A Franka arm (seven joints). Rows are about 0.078 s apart.
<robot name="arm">
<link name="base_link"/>
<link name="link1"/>
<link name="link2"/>
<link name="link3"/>
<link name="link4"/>
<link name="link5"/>
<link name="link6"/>
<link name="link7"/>
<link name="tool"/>
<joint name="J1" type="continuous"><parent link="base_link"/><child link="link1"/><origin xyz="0 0 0.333" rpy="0 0 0"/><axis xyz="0 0 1"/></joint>
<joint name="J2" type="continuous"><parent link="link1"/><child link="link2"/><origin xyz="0 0 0" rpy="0 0 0"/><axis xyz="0 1 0"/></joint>
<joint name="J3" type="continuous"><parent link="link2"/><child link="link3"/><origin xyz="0 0 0.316" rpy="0 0 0"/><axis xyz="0 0 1"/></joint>
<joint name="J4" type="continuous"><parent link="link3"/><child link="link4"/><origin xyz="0.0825 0 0" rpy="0 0 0"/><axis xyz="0 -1 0"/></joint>
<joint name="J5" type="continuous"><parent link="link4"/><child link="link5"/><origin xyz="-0.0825 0 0.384" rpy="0 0 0"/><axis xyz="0 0 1"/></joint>
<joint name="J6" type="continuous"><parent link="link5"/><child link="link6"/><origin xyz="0 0 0" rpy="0 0 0"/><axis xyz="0 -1 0"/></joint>
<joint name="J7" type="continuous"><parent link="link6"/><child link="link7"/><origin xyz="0.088 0 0" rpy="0 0 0"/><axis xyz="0 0 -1"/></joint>
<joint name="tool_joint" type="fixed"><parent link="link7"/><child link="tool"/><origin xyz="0 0 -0.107" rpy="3.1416 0 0"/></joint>
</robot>
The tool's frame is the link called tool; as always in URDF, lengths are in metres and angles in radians. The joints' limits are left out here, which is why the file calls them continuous.
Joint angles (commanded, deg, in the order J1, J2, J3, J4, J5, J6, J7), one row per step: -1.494 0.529 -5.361 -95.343 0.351 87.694 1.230; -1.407 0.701 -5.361 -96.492 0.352 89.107 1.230; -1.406 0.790 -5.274 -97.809 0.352 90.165 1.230; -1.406 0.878 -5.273 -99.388 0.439 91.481 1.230; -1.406 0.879 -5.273 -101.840 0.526 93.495 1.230; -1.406 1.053 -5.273 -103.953 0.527 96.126 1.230; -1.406 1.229 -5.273 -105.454 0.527 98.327 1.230; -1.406 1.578 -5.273 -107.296 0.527 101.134 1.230; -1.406 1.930 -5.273 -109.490 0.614 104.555 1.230; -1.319 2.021 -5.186 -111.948 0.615 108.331 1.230; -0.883 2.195 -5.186 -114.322 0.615 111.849 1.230; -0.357 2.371 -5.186 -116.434 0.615 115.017 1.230; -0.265 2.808 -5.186 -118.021 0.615 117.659 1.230
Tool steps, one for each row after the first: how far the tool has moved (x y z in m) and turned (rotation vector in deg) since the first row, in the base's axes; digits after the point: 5 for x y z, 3 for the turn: 0.00210 0.00064 -0.00915 -0.027 -0.090 0.079; 0.00268 0.00143 -0.01933 0.006 0.256 0.160; 0.00299 0.00156 -0.03131 0.123 0.595 0.138; 0.00228 0.00175 -0.04866 0.256 1.022 0.103; 0.00347 0.00160 -0.06416 0.195 0.682 0.080; 0.00477 0.00144 -0.07525 0.112 0.163 0.063; 0.00646 0.00126 -0.08996 0.001 -0.445 0.041; 0.00774 0.00122 -0.10667 -0.064 -1.320 -0.017; 0.00770 0.00280 -0.12236 -0.223 -2.537 0.124; 0.00707 0.00702 -0.13833 -0.353 -3.499 0.531; 0.00607 0.01214 -0.15250 -0.463 -4.373 1.031; 0.00553 0.01303 -0.16556 -0.578 -4.984 1.105
